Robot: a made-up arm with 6 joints.
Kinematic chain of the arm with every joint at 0, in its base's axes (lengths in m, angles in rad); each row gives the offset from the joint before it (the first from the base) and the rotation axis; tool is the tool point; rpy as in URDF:
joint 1: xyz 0 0 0.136 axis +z
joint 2: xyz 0 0 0 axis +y
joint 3: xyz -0.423 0 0.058 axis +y
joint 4: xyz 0.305 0 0.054 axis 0.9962 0 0.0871
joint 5: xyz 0 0 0 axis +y
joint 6: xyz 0.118 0 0.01 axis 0.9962 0 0.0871
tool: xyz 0 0 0 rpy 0 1.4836 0
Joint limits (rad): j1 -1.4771..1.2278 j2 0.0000..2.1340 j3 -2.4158..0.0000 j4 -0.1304..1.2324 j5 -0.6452..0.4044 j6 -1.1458..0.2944
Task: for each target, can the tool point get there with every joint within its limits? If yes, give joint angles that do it. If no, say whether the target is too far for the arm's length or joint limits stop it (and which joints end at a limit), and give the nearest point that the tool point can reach.
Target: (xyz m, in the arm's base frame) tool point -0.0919 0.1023 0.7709
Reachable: yes | joints -1.1394 0.5454 -1.3587 0.7562 -0.5274 0.1363
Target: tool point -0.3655 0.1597 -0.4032
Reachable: no: joint limits stop it (at a limit: joint 1, joint 2, joint 4, joint 5) | nearest point 0.0122 0.1657 0.0613 | short by 0.599 m
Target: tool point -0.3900 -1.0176 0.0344
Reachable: no: too far | nearest point -0.2882 -0.7521 0.3556 | short by 0.429 m
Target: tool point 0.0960 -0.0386 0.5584
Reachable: yes | joints -0.4434 0.6447 -0.8406 0.2596 0.2071 0.1038
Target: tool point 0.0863 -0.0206 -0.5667
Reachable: no: joint limits stop it (at a limit: joint 2) | nearest point 0.1933 -0.0461 0.0414 | short by 0.618 m
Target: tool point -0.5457 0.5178 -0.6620
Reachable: no: too far | nearest point 0.0544 0.2840 0.0454 | short by 0.957 m
